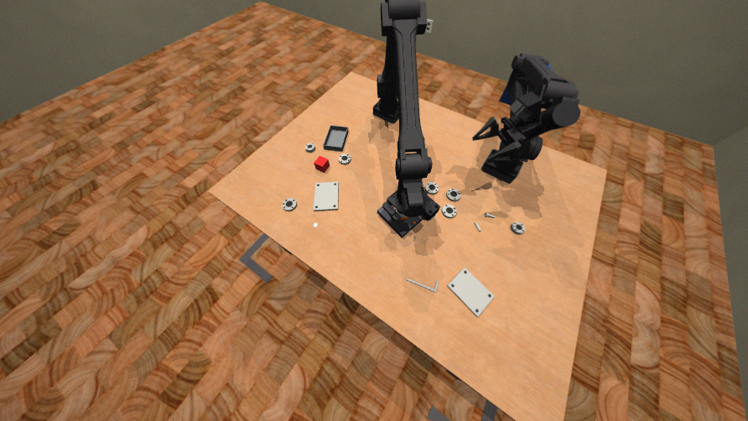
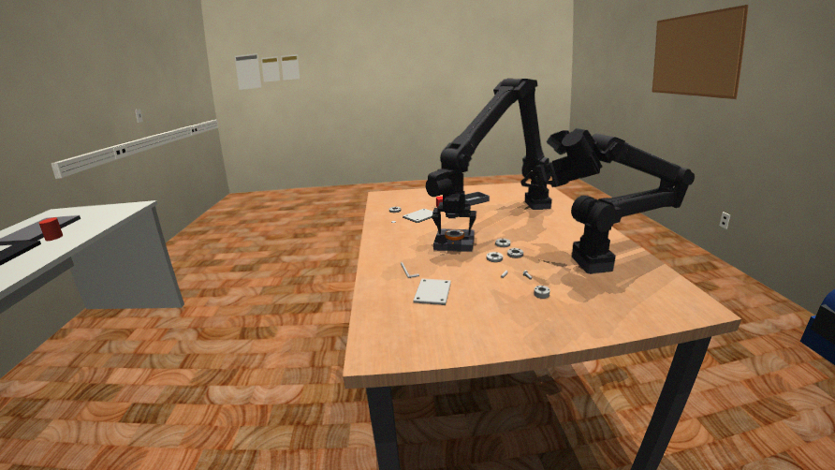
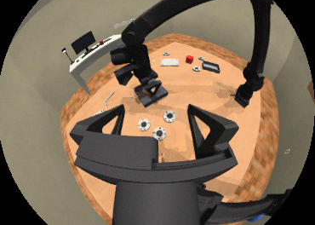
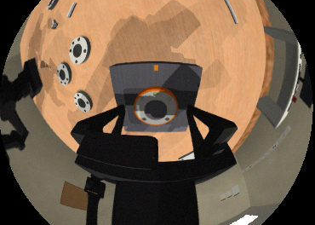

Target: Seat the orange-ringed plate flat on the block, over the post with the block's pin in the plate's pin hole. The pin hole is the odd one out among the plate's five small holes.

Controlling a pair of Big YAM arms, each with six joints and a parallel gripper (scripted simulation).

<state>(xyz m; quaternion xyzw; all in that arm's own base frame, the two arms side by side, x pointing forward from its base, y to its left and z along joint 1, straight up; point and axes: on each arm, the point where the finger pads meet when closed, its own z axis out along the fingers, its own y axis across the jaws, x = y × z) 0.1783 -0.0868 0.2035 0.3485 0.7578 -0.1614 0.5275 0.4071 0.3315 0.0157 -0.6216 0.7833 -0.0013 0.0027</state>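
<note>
Now: right hand 10 mm short of the dark block, 30 mm to the right of it and 20 mm above it. Also, from my right hand: dark tray: 120 mm behind, 430 mm to the right, 30 mm below; then L-shaped key: 150 mm ahead, 190 mm to the left, 40 mm below; then red cube: 20 mm ahead, 370 mm to the right, 20 mm below.
</note>
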